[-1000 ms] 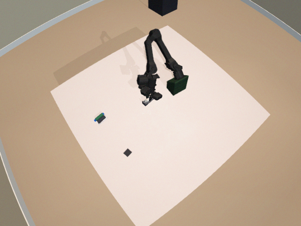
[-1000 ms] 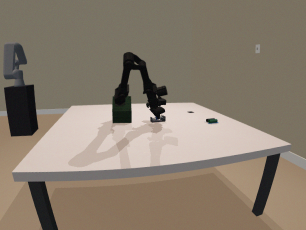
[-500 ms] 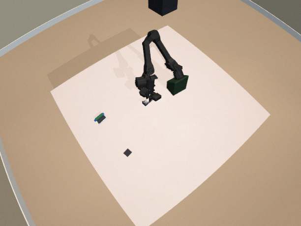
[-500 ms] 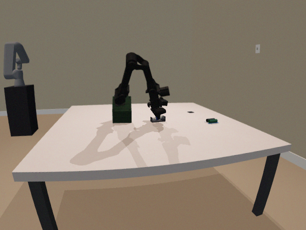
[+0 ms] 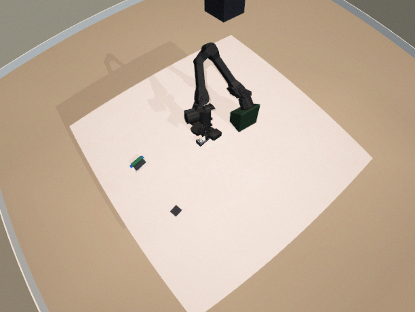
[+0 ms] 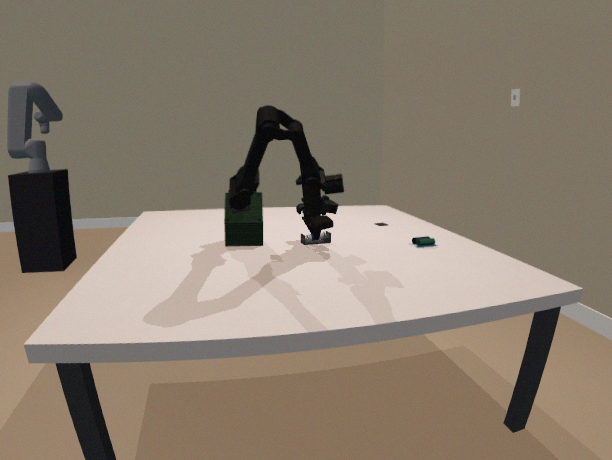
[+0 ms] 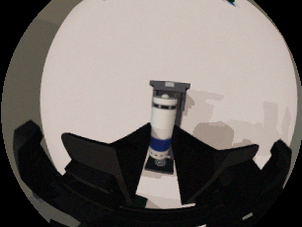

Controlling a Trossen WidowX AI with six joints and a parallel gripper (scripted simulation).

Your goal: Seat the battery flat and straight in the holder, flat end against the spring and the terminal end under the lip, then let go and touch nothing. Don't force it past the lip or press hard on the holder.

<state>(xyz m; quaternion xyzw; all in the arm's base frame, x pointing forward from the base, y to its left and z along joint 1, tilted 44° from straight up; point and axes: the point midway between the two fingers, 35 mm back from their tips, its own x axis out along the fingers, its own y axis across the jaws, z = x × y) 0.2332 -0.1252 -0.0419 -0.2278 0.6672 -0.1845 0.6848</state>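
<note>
Now: gripper tip 10 mm below the white battery.
</note>
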